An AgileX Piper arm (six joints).
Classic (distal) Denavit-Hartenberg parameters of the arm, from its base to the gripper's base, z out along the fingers. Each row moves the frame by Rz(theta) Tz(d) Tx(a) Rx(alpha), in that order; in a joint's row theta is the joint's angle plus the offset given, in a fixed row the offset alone. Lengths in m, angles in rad.
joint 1: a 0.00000  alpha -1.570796  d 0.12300  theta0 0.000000
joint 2: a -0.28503  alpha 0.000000  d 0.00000  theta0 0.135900
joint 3: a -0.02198  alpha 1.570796  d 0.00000  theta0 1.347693
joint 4: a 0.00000  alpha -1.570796  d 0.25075  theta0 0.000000
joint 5: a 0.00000  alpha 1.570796  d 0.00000  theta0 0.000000
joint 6: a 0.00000  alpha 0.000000  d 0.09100  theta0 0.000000
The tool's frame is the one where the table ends.
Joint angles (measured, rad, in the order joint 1, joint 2, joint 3, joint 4, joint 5, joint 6), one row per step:
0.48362 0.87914 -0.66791 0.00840 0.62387 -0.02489
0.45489 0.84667 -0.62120 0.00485 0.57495 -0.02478
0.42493 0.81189 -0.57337 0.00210 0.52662 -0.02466
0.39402 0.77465 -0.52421 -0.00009 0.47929 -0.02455
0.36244 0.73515 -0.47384 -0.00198 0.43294 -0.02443
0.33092 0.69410 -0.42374 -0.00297 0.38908 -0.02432
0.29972 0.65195 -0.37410 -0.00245 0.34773 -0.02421
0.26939 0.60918 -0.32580 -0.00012 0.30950 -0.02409
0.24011 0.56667 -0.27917 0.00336 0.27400 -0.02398
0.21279 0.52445 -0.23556 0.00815 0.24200 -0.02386
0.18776 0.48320 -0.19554 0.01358 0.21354 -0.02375
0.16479 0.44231 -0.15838 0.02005 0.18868 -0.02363
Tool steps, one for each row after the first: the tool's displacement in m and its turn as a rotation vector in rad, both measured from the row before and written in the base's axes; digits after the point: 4 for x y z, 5 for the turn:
-0.0030 -0.0070 -0.0062 0.01258 -0.03250 -0.02866
-0.0036 -0.0071 -0.0065 0.01262 -0.03305 -0.02980
-0.0043 -0.0071 -0.0068 0.01219 -0.03331 -0.03068
-0.0049 -0.0070 -0.0072 0.01147 -0.03362 -0.03128
-0.0053 -0.0066 -0.0074 0.01102 -0.03303 -0.03130
-0.0056 -0.0061 -0.0076 0.01110 -0.03200 -0.03124
-0.0058 -0.0055 -0.0076 0.01148 -0.03071 -0.03079
-0.0057 -0.0049 -0.0076 0.01129 -0.02949 -0.03007
-0.0056 -0.0043 -0.0072 0.01152 -0.02876 -0.02851
-0.0052 -0.0036 -0.0067 0.01116 -0.02803 -0.02646
-0.0050 -0.0031 -0.0063 0.01129 -0.02703 -0.02470

